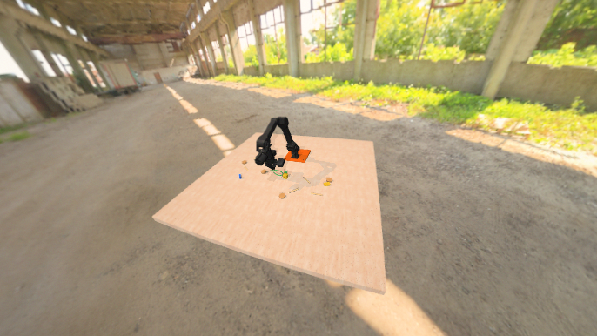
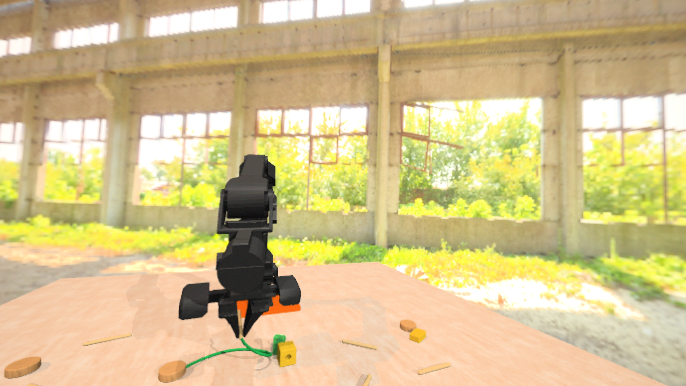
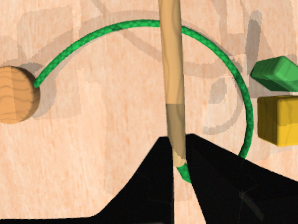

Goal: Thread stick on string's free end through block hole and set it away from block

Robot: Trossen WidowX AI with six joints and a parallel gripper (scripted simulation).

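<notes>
Right now my gripper tip is 30 mm past the small green block, 70 mm to the right of it and 40 mm above it. From my gripper tip the other things lie so: small blue piece (80 mm ahead, 250 mm to the right, 50 mm below); then thin wooden stick (10 mm behind, 10 mm above).
</notes>
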